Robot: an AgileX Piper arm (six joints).
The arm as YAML. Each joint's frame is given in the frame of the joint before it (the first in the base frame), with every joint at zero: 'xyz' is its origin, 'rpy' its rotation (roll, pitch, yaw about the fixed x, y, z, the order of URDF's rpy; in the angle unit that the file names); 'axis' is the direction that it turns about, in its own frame. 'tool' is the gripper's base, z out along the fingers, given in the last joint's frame.
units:
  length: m
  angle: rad
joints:
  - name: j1
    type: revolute
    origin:
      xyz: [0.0, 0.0, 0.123]
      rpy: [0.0, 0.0, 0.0]
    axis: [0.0, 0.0, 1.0]
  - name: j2
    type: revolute
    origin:
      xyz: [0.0, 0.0, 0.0]
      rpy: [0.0, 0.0, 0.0]
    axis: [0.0, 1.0, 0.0]
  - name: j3
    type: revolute
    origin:
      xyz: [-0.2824, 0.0, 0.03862]
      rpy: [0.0, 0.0, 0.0]
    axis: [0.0, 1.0, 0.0]
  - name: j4
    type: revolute
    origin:
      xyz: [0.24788, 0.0, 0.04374]
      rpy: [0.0, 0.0, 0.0]
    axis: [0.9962, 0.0, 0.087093]
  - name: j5
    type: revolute
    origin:
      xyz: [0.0, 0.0, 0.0]
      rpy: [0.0, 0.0, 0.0]
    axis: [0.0, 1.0, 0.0]
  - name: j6
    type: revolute
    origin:
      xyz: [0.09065, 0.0, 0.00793]
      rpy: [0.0, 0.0, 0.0]
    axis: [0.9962, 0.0, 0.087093]
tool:
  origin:
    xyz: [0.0, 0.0, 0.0]
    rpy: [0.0, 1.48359, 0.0]
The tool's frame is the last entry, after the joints.
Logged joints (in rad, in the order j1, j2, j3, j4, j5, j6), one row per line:
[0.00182, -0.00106, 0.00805, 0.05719, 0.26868, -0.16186]
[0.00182, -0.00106, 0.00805, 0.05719, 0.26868, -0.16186]
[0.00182, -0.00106, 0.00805, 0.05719, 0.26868, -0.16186]
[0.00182, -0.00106, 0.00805, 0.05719, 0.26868, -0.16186]
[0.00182, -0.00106, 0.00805, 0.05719, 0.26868, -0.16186]
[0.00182, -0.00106, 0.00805, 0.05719, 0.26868, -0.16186]
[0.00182, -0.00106, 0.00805, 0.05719, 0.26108, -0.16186]
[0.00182, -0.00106, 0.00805, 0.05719, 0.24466, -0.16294]
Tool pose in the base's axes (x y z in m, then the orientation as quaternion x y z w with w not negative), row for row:
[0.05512, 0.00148, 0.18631, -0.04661, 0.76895, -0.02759, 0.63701]
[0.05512, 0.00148, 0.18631, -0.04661, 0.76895, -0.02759, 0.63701]
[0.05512, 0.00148, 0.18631, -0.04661, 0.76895, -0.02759, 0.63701]
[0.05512, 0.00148, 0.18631, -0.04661, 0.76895, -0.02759, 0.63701]
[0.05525, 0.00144, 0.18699, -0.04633, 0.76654, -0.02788, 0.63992]
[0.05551, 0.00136, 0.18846, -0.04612, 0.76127, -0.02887, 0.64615]
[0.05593, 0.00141, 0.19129, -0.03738, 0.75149, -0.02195, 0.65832]
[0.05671, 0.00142, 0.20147, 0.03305, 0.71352, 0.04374, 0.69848]
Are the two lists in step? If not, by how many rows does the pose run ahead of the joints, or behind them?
The pose runs 2 rows ahead of the joints: the pose in row i belongs to the joints in row i + 2.
